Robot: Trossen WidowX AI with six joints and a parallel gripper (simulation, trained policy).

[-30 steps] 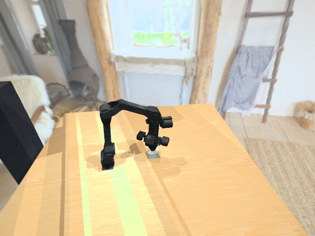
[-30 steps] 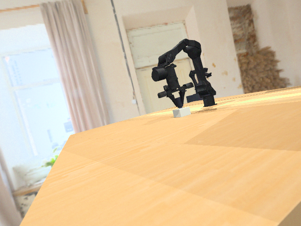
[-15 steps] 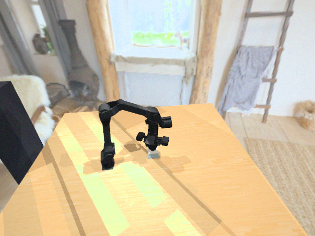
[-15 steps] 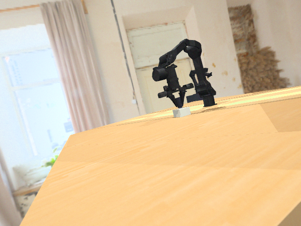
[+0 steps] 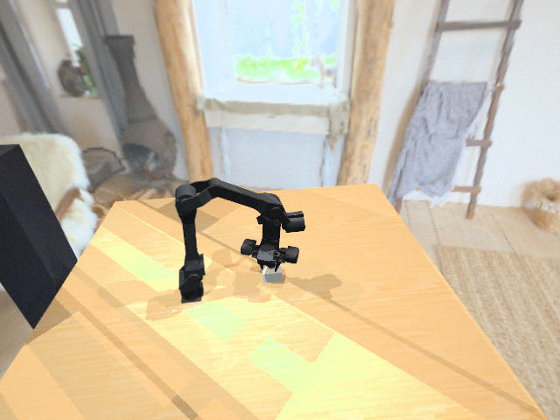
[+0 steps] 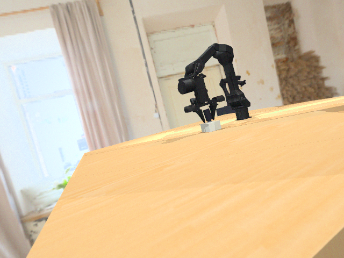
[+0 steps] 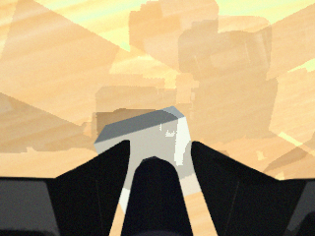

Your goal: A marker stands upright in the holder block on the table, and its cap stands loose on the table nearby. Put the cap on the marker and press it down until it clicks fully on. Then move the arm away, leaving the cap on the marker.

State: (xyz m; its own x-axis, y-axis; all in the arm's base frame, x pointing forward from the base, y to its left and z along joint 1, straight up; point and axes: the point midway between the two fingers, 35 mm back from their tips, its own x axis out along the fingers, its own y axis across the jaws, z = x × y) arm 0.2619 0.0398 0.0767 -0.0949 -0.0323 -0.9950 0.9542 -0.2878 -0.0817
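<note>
The dark cap is 30 mm above my gripper tip, 20 mm to the left of it and 10 mm ahead of it. Also, from my gripper tip: white holder block 20 mm to the left, 20 mm below, 10 mm ahead.
</note>
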